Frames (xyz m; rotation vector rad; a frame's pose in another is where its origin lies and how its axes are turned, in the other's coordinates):
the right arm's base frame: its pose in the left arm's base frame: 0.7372 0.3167 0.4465 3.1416 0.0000 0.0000
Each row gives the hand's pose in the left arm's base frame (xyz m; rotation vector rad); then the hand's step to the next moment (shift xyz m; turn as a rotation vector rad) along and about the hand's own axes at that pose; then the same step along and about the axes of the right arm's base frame.
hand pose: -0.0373 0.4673 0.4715 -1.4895 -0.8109 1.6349
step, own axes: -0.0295 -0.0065 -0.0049 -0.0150 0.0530 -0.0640
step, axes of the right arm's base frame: 0.0064 0.0224 -0.0199 0.0576 0.0422 0.0451
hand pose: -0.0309 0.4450 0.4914 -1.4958 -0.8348 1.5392
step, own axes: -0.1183 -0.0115 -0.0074 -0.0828 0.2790 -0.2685
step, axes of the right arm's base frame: 0.0044 0.1007 -0.0634 0.2348 0.2202 0.2306
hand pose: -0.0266 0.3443 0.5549 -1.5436 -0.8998 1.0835
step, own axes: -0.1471 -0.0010 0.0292 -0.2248 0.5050 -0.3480
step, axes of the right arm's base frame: -0.0748 0.1270 -0.0275 0.2704 0.4255 0.4153
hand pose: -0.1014 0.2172 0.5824 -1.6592 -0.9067 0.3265
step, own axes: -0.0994 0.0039 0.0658 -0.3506 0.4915 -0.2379
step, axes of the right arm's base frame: -0.1065 0.0241 0.0480 0.1113 0.4364 0.4672
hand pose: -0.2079 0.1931 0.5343 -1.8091 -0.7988 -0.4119
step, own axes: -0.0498 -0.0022 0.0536 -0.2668 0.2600 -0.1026
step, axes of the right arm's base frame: -0.0422 -0.0338 0.0493 -0.0016 0.2358 0.3061
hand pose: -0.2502 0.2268 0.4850 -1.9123 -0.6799 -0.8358
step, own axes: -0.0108 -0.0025 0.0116 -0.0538 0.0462 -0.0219
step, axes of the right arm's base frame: -0.0053 -0.0102 0.0112 -0.0052 0.0459 0.0581
